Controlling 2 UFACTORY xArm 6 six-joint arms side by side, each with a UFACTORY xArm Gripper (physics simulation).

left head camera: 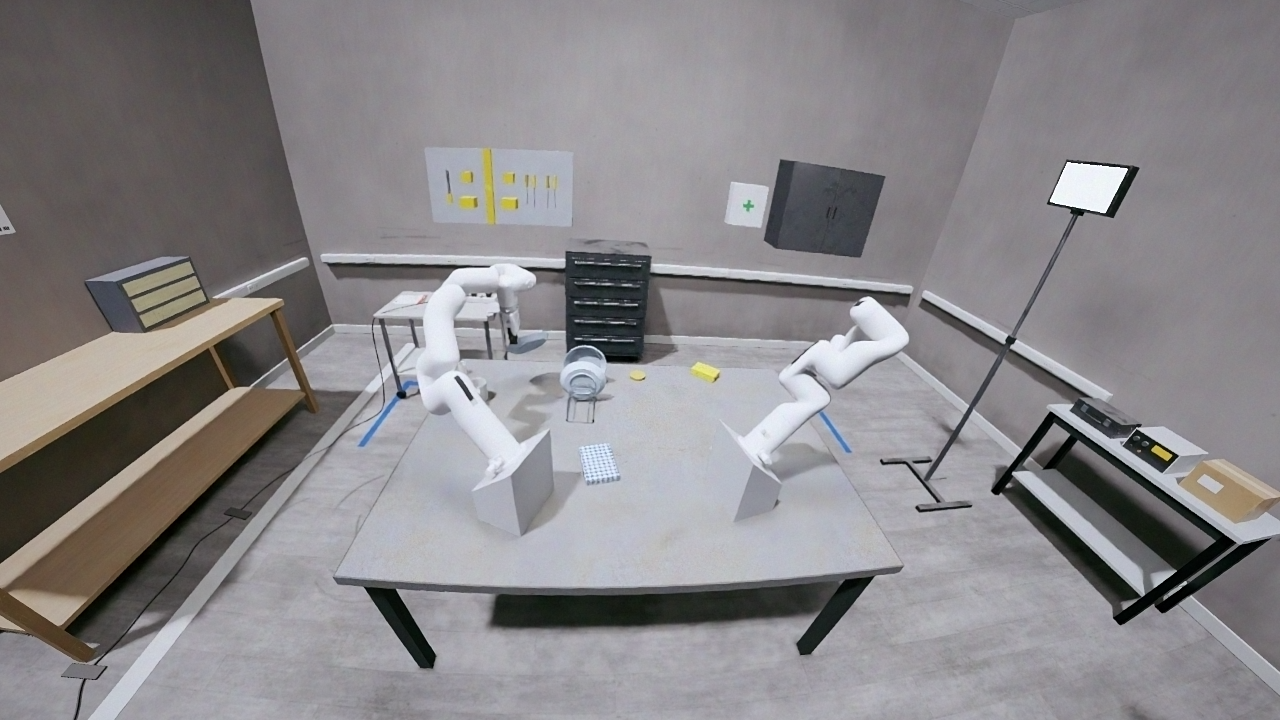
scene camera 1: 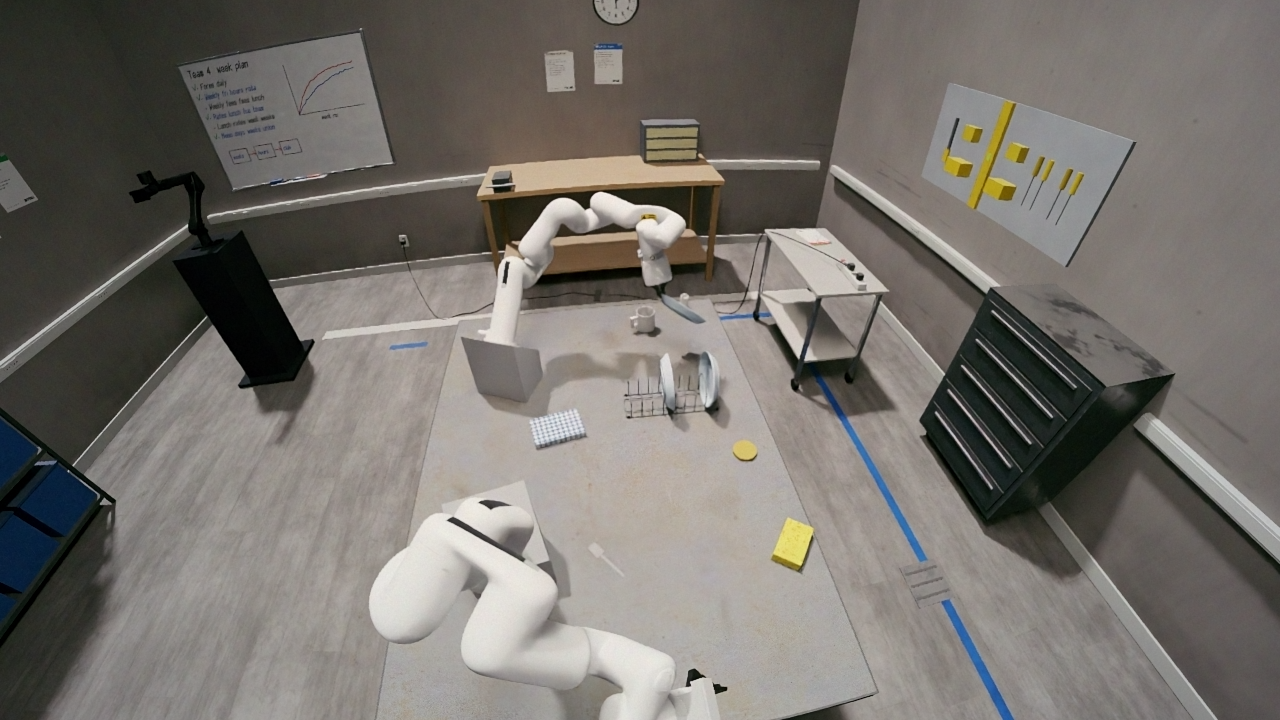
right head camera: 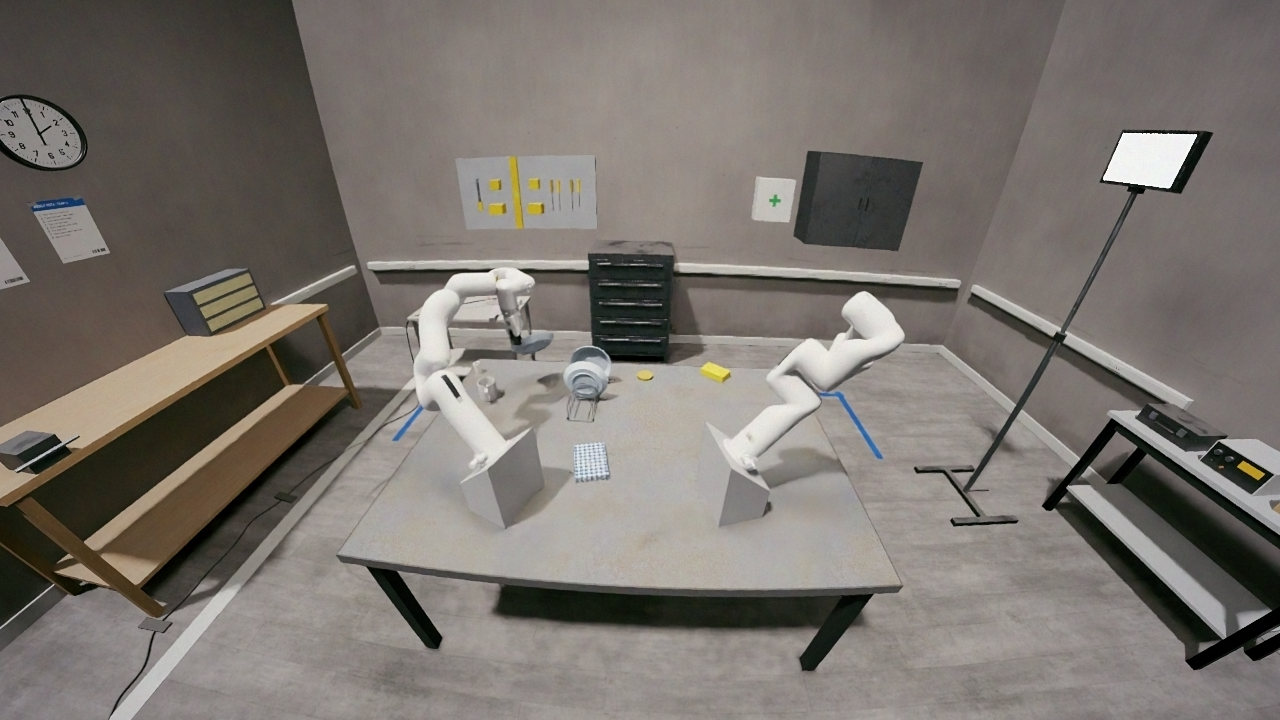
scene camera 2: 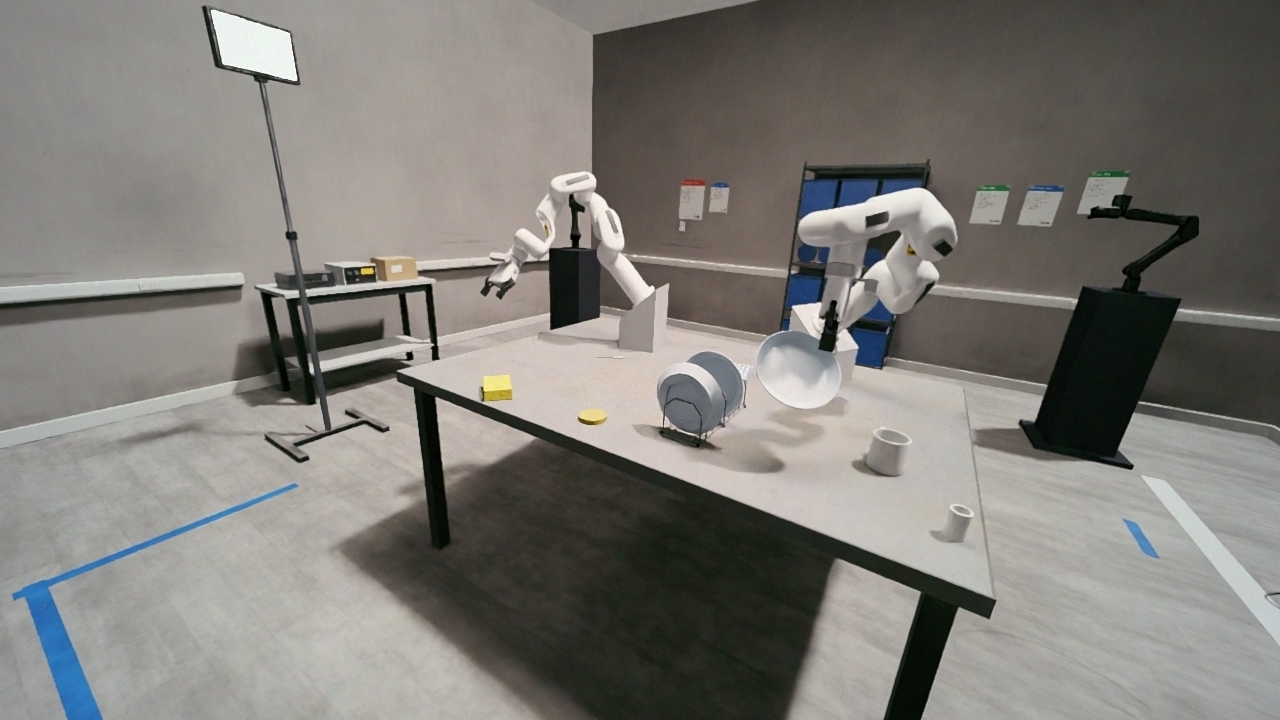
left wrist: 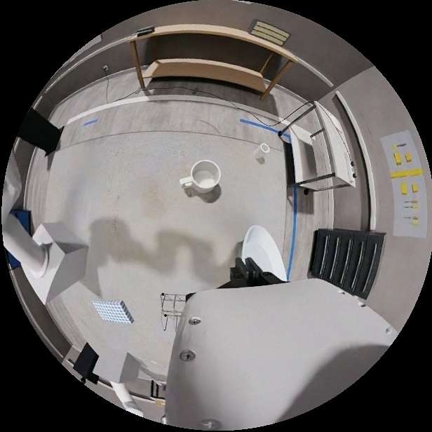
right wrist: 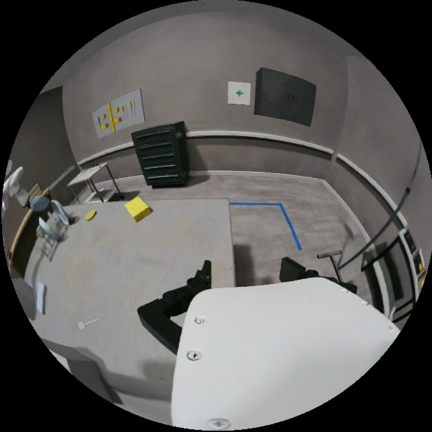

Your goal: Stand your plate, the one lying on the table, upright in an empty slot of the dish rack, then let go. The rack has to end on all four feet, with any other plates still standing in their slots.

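Places are measured from the left arm's base along level axes (x ahead, y up, z right), in centimetres.
Pixels of known places: left gripper, fingertip midpoint: [left head camera: 514, 342] [scene camera 1: 661, 296] [right head camera: 518, 343] [scene camera 2: 825, 350]; right gripper, fingertip midpoint: [left head camera: 817, 376] [scene camera 1: 727, 714] [scene camera 2: 490, 296]; left arm's base at its link origin: [left head camera: 511, 459] [scene camera 1: 500, 343] [right head camera: 496, 454]; right arm's base at its link origin: [left head camera: 750, 452] [right head camera: 737, 455].
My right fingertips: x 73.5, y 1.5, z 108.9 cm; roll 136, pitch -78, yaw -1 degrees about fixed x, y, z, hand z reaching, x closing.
Observation:
For each thing: its top centre in the pictures, then the offset to it from my right fingertips.
- white mug at its top centre: [scene camera 2: 890, 433] [scene camera 1: 642, 312] [left head camera: 476, 384] [right head camera: 485, 383] dx -24.9, dy -13.0, dz -147.1 cm
- small white cup at its top centre: [scene camera 2: 961, 510] [scene camera 1: 684, 296] [left head camera: 461, 363] [right head camera: 476, 363] dx -6.6, dy -15.7, dz -165.4 cm
- checked cloth at its top centre: [scene camera 1: 556, 425] [left head camera: 598, 460] [right head camera: 590, 459] [scene camera 2: 734, 370] dx -50.6, dy -19.1, dz -87.1 cm
- yellow disc at its top centre: [scene camera 2: 592, 414] [scene camera 1: 745, 449] [right head camera: 645, 374] [left head camera: 637, 374] dx +13.0, dy -20.2, dz -81.4 cm
- yellow sponge at its top centre: [scene camera 1: 794, 540] [scene camera 2: 497, 382] [right head camera: 715, 369] [left head camera: 706, 369] dx +23.8, dy -18.0, dz -47.2 cm
- pale spatula at its top centre: [scene camera 1: 606, 560] dx -28.3, dy -21.4, dz -40.9 cm
My left gripper [scene camera 2: 827, 338] [left wrist: 241, 268] is shut on the rim of a pale blue-white plate [left head camera: 531, 342] [right head camera: 536, 343] [scene camera 1: 682, 310] [scene camera 2: 799, 370] [left wrist: 262, 250]. The plate is tilted and held in the air above the table, apart from the rack. The dish rack [scene camera 1: 644, 416] [scene camera 2: 684, 438] stands on the table with two plates upright in it, a nearer plate [scene camera 2: 689, 400] [scene camera 1: 666, 383] and a larger plate [scene camera 2: 726, 374] [scene camera 1: 708, 380]. Slots at the rack's left end in scene camera 1 hold no plate. My right gripper [right wrist: 247, 270] [scene camera 2: 497, 287] is open and empty, far from the rack.
A white mug [scene camera 1: 642, 319] [scene camera 2: 887, 452] [left wrist: 205, 176] and a small white cup [scene camera 2: 957, 522] [left wrist: 261, 151] stand near the held plate. A checked cloth [scene camera 1: 557, 428], a yellow disc [scene camera 1: 744, 450], a yellow sponge [scene camera 1: 792, 544] and a pale spatula [scene camera 1: 608, 559] lie elsewhere on the table.

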